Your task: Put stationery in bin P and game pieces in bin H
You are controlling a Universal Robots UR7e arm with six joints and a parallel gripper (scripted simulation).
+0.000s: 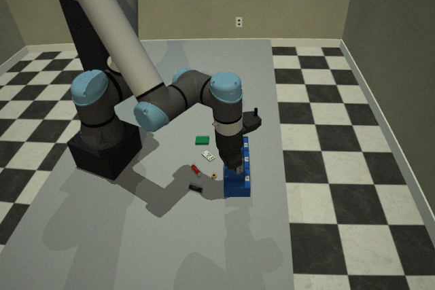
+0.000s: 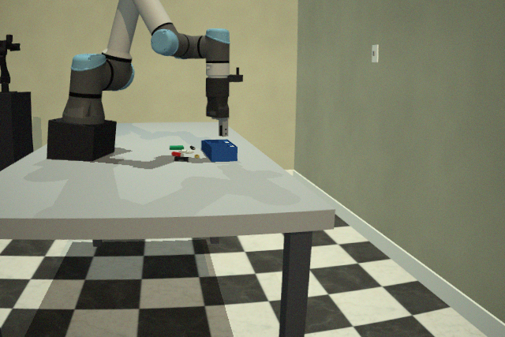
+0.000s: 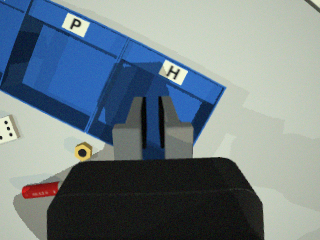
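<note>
Right now my hand is 20 mm past the blue bin row, 80 mm to the right of it and 70 mm above it. Also, from my hand: yellow ring (90 mm behind, 20 mm to the left, 90 mm below); then white domino (140 mm behind, 100 mm to the left, 90 mm below); then red cylinder (160 mm behind, 20 mm to the left, 90 mm below).
</note>
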